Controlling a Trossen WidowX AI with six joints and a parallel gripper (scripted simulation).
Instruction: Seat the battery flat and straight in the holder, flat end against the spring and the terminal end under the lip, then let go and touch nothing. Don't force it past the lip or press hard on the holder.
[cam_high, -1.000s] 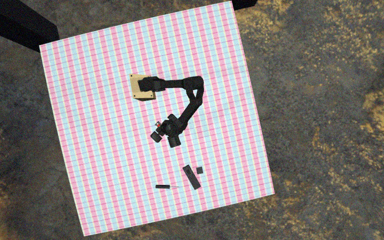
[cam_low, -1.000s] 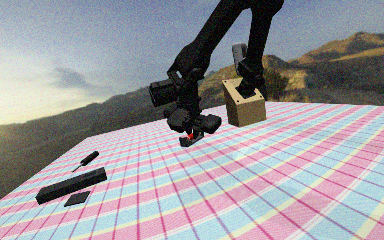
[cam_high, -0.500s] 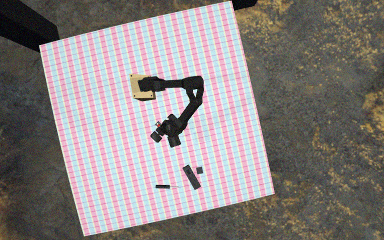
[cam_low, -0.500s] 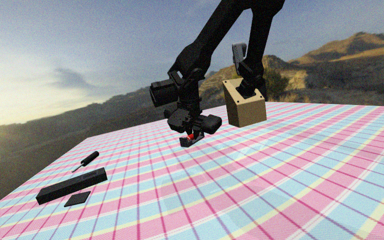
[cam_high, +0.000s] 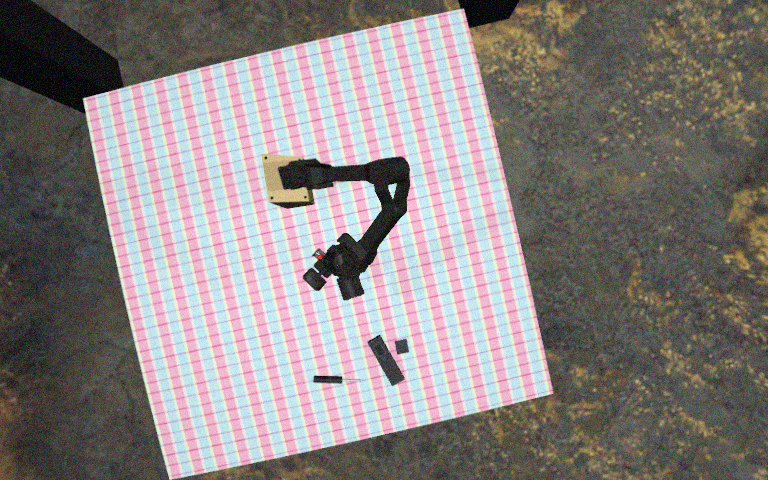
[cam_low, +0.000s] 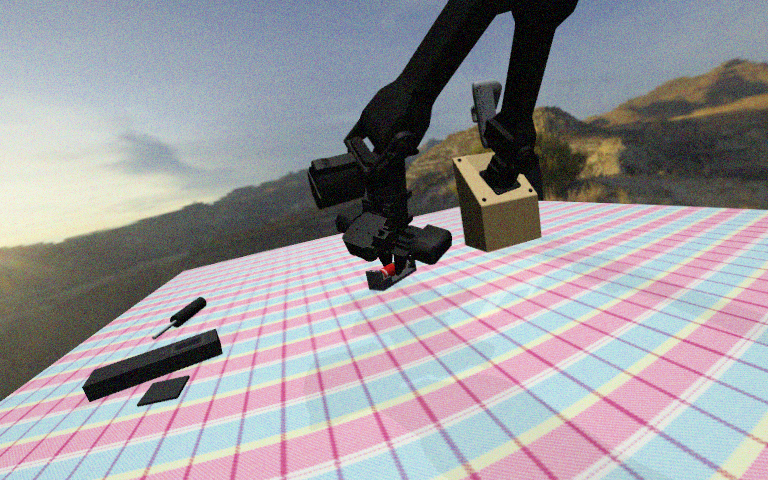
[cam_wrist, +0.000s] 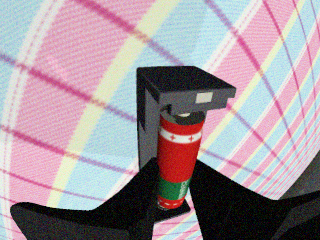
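My gripper tip is now 1 cm to the right of the battery and 1 cm below it. From my gripper tip the other things lie so: long black bar (36 cm ahead, 11 cm to the left); then screwdriver (38 cm ahead, 5 cm to the right); then black plate (33 cm ahead, 17 cm to the left, 1 cm below).
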